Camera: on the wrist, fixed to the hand. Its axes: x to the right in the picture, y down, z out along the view.
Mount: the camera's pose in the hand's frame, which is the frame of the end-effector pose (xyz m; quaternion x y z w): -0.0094 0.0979 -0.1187 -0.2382 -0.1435 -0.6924 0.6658
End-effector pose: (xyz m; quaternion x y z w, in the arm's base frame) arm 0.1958 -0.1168 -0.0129 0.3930 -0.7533 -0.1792 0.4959
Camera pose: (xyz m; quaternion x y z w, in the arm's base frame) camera 0.2625 -0.0340 0.0987 0.6394 -0.2579 -0.6985 0.1916
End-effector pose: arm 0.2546 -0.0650 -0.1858 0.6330 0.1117 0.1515 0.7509
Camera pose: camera 0.1948 0.0553 -0.1103 0.1870 0.3688 -0.4833 0.7717
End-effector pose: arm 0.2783 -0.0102 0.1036 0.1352 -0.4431 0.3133 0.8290
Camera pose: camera 0.2890 0.1207 0.0229 0.2443 -0.3950 -0.4903 0.7375
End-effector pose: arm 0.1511 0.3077 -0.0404 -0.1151 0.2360 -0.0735 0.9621
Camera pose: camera 0.0955 0.3816 -0.1637 -0.4798 -0.0431 -0.6424 0.5961
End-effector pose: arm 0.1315 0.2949 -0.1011 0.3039 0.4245 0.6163 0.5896
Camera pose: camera -0.0171 0.2715 -0.0676 -0.1436 0.2616 0.0596 0.9526
